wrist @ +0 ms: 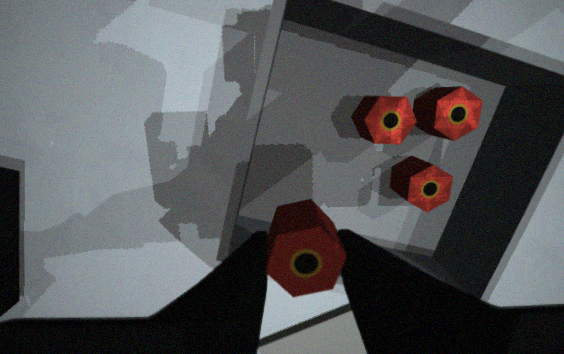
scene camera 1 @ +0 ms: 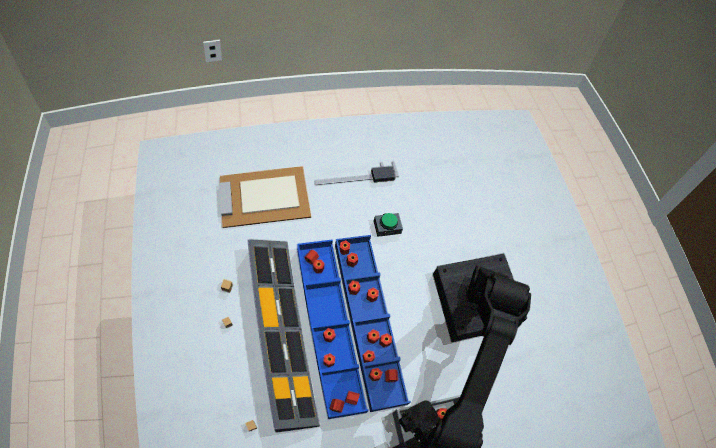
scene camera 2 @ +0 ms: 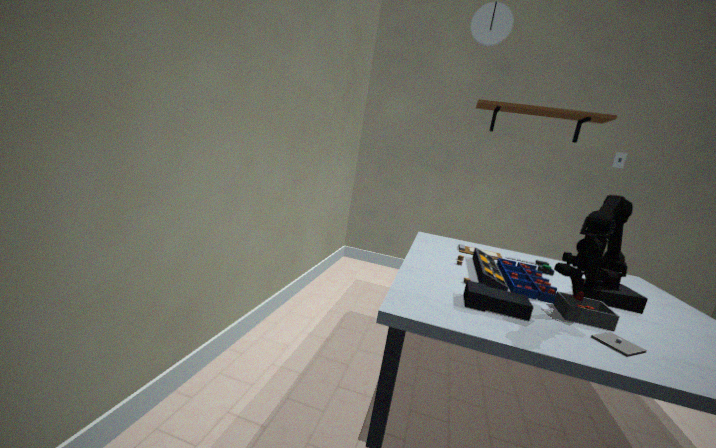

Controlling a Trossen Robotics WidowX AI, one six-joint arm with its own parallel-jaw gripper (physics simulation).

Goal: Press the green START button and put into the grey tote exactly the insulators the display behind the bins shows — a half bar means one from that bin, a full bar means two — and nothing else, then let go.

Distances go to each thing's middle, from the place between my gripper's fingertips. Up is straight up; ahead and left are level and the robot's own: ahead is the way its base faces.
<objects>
The grey tote [wrist: 300, 142] is 5 cm below my hand, 4 cm behind it and 3 cm to the right of it. From my hand the other things lie so: wooden board with cream pad [scene camera 1: 258, 197]: 70 cm to the right, 28 cm ahead, 7 cm below; then dark box [scene camera 2: 478, 296]: 26 cm ahead, 9 cm to the left, 5 cm below; then grey tool [scene camera 1: 388, 173]: 75 cm to the right, 7 cm below, 2 cm ahead.
</objects>
